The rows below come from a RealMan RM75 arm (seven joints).
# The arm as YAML. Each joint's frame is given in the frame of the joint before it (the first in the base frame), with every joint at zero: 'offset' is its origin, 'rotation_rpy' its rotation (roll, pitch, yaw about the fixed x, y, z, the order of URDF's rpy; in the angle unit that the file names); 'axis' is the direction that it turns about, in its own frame. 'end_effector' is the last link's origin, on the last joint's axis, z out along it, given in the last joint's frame.
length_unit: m
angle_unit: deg
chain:
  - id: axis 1
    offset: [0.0, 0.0, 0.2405]
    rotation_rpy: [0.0, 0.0, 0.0]
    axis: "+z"
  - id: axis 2
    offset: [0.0, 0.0, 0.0]
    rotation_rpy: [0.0, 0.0, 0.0]
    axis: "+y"
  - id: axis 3
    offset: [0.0, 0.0, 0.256]
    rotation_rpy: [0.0, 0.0, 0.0]
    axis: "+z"
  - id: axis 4
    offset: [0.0, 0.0, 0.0]
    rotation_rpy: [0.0, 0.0, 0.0]
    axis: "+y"
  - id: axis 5
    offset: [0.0, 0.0, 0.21]
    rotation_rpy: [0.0, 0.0, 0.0]
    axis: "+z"
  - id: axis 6
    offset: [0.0, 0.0, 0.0]
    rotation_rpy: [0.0, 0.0, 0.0]
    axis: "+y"
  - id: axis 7
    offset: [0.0, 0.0, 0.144]
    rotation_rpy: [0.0, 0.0, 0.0]
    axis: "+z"
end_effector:
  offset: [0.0, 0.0, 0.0]
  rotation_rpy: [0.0, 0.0, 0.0]
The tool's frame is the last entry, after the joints.
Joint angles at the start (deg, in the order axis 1, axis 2, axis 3, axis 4, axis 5, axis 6, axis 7):
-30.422, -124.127, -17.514, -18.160, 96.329, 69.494, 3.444
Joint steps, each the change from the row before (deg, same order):
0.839, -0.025, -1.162, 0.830, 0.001, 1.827, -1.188
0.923, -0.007, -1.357, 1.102, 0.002, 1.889, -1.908
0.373, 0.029, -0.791, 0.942, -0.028, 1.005, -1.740
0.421, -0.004, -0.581, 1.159, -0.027, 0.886, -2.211
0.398, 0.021, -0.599, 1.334, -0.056, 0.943, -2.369
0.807, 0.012, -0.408, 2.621, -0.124, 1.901, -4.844
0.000, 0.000, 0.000, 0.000, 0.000, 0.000, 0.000
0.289, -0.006, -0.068, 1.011, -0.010, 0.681, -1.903
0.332, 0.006, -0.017, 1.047, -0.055, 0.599, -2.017
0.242, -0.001, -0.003, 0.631, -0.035, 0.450, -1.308
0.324, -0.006, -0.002, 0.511, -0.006, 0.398, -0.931
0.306, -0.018, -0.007, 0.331, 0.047, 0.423, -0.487
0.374, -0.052, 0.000, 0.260, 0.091, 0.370, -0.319
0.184, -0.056, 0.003, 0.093, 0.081, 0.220, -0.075
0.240, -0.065, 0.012, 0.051, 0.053, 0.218, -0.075
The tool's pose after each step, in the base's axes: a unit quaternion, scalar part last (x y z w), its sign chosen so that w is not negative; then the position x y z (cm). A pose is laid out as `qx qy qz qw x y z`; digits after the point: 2 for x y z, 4 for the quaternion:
-0.6880 -0.2354 -0.3578 0.5858 -25.85 32.78 -7.31
-0.6684 -0.2424 -0.3686 0.5989 -26.63 32.54 -6.37
-0.6564 -0.2477 -0.3763 0.6051 -27.14 32.47 -5.74
-0.6452 -0.2550 -0.3841 0.6092 -27.73 32.33 -5.15
-0.6335 -0.2615 -0.3922 0.6136 -28.37 32.18 -4.49
-0.6150 -0.2720 -0.4088 0.6169 -29.48 31.72 -3.35
-0.6150 -0.2720 -0.4088 0.6169 -29.48 31.72 -3.35
-0.6090 -0.2757 -0.4153 0.6169 -29.86 31.53 -2.96
-0.6030 -0.2804 -0.4215 0.6166 -30.30 31.32 -2.56
-0.5989 -0.2833 -0.4260 0.6161 -30.56 31.16 -2.31
-0.5957 -0.2853 -0.4284 0.6166 -30.82 30.95 -2.11
-0.5937 -0.2854 -0.4299 0.6175 -31.00 30.75 -1.97
-0.5922 -0.2857 -0.4303 0.6185 -31.18 30.51 -1.89
-0.5918 -0.2854 -0.4306 0.6188 -31.23 30.39 -1.88
-0.5910 -0.2857 -0.4309 0.6192 -31.29 30.23 -1.89

